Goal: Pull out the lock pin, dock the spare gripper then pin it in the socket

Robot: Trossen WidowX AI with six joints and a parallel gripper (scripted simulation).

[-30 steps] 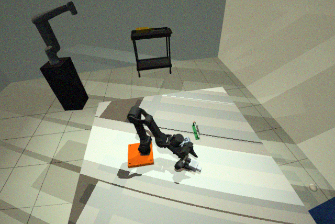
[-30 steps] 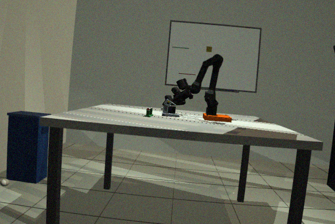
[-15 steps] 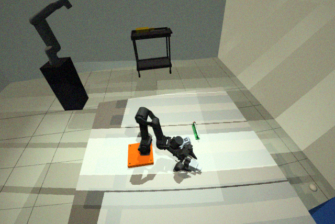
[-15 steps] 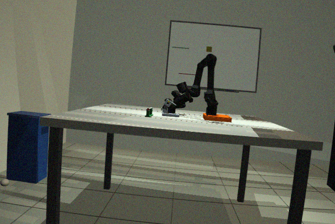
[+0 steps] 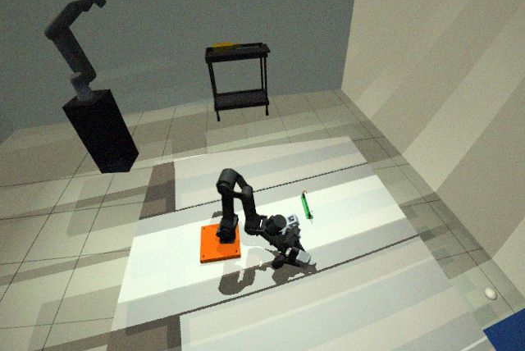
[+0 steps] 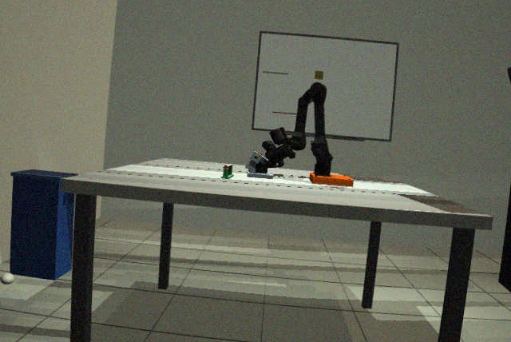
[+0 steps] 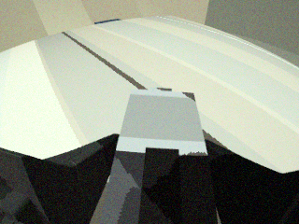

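Now: the spare gripper right at my gripper tip. The rest, counted from my gripper tip: green bracket (7 cm ahead, 29 cm to the left); then socket (4 cm behind, 15 cm to the left, 2 cm above).
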